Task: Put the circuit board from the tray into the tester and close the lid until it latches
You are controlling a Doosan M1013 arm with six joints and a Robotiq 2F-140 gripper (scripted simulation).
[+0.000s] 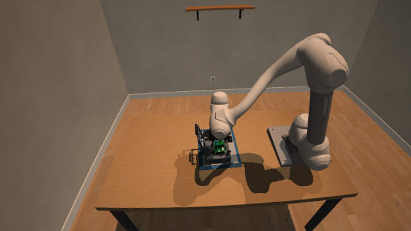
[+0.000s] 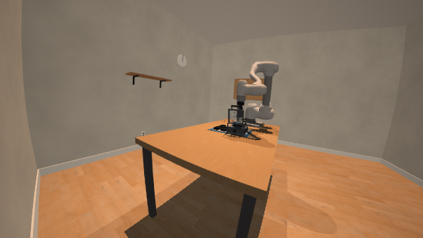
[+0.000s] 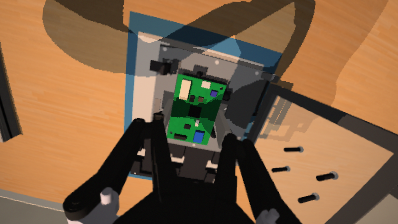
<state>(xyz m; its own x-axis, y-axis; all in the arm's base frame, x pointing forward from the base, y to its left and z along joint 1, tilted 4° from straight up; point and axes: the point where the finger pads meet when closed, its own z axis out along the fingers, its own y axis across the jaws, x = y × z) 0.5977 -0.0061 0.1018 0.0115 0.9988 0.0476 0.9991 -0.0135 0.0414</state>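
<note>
Right now the dark block is 6 cm to the left of my hand, 6 cm behind it and 2 cm below it. Also, from my hand: tester lid 13 cm ahead, 7 cm above; green circuit board 2 cm below.
</note>
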